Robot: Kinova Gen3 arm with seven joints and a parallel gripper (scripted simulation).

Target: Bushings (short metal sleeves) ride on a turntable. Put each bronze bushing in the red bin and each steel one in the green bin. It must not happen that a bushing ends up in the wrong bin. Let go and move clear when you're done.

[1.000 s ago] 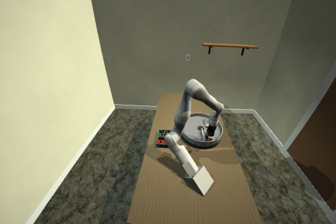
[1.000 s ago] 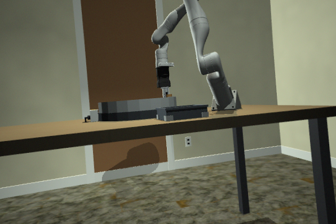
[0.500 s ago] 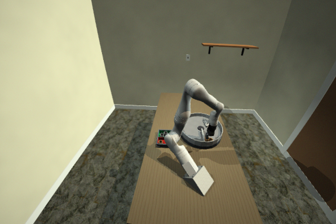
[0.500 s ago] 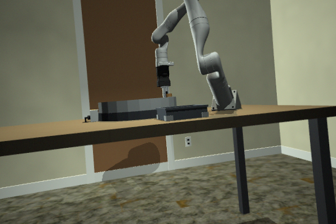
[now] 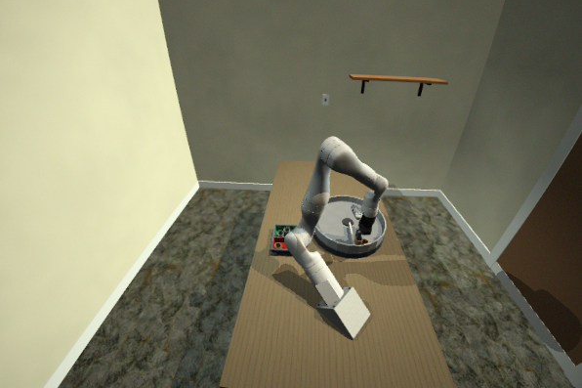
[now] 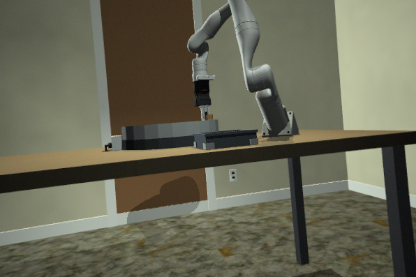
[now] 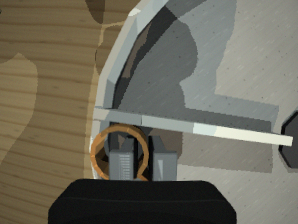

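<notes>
The bin tray lies 1 cm behind my hand, 38 cm to the left of it and 9 cm below it. From my hand the other things lie so: grey turntable 16 cm ahead, 4 cm to the left, 6 cm below.
</notes>
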